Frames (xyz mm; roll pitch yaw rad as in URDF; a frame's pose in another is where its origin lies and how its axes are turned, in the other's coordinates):
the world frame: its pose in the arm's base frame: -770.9 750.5 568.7 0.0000 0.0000 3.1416
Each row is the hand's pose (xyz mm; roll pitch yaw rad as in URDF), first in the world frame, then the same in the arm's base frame.
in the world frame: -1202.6 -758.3 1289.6 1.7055 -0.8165 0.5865
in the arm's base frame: 431.7 1508.8 1858.3 1.7055 -0.8165 -2.5551
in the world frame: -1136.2 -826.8 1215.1 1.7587 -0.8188 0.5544
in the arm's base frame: 365.3 1577.3 1783.8 1.7587 -0.8188 -2.5872
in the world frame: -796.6 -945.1 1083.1 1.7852 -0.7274 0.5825
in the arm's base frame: 25.7 1695.6 1651.8 1.7852 -0.7274 -2.5591
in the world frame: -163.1 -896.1 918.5 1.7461 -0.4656 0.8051
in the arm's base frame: -607.8 1646.6 1487.2 1.7461 -0.4656 -2.3365
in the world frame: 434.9 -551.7 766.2 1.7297 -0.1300 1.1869
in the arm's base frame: -1205.8 1302.2 1334.9 1.7297 -0.1300 -1.9547
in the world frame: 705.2 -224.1 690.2 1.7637 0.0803 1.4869
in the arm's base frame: -1476.1 974.6 1258.9 1.7637 0.0803 -1.6547
